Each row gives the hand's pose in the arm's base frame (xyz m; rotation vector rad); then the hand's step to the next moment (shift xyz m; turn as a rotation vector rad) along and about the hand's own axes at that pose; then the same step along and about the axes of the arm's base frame.
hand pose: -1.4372 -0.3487 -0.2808 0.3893 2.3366 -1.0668
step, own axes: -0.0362 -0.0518 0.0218 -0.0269 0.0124 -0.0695
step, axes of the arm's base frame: 0.0132 -0.0514 0.0406 0.0032 0.0600 0.0458
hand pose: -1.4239 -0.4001 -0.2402 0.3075 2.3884 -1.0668
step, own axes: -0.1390 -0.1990 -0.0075 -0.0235 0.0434 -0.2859
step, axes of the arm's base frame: 0.0366 -0.1274 0.2035 -0.0636 0.2419 0.1470
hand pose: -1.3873 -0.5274 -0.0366 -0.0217 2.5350 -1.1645
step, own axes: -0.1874 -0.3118 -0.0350 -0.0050 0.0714 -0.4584
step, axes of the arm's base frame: 0.1241 -0.1513 0.3087 -0.1324 0.3839 0.2243
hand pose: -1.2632 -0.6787 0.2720 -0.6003 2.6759 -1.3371
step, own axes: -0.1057 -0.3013 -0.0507 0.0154 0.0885 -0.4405
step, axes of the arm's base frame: 0.1762 -0.0839 0.2578 -0.1519 0.3719 0.2018
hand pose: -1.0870 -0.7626 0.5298 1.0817 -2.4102 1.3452
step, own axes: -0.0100 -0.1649 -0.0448 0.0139 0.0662 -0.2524
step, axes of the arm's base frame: 0.1091 -0.0132 0.1312 -0.1011 0.2156 0.1077
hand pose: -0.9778 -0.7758 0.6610 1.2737 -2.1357 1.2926
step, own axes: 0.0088 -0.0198 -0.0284 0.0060 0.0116 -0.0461
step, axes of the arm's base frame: 0.0072 0.0154 0.0314 -0.0199 0.0375 0.0222
